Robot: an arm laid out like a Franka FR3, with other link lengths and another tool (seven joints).
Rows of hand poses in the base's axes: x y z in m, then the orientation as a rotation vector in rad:
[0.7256, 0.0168, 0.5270, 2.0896, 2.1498, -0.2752]
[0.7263, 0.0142, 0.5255, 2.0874, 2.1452, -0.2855]
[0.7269, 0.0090, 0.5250, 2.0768, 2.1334, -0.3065]
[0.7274, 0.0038, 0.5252, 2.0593, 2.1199, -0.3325]
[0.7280, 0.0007, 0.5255, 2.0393, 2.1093, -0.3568]
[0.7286, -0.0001, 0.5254, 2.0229, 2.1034, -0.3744]
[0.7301, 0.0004, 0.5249, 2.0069, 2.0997, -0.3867]
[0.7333, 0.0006, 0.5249, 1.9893, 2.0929, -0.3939]
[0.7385, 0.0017, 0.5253, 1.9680, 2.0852, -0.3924]
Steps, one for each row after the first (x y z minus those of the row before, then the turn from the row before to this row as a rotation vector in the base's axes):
[0.0007, -0.0026, -0.0015, -0.0078, 0.0020, -0.0012]
[0.0006, -0.0052, -0.0005, -0.0203, 0.0005, -0.0001]
[0.0005, -0.0052, 0.0002, -0.0267, -0.0003, 0.0026]
[0.0006, -0.0031, 0.0003, -0.0257, -0.0003, 0.0052]
[0.0006, -0.0008, -0.0001, -0.0186, 0.0002, 0.0055]
[0.0015, 0.0005, -0.0005, -0.0151, -0.0012, 0.0066]
[0.0032, 0.0002, 0.0000, -0.0155, -0.0062, 0.0068]
[0.0052, 0.0011, 0.0004, -0.0144, -0.0127, 0.0095]

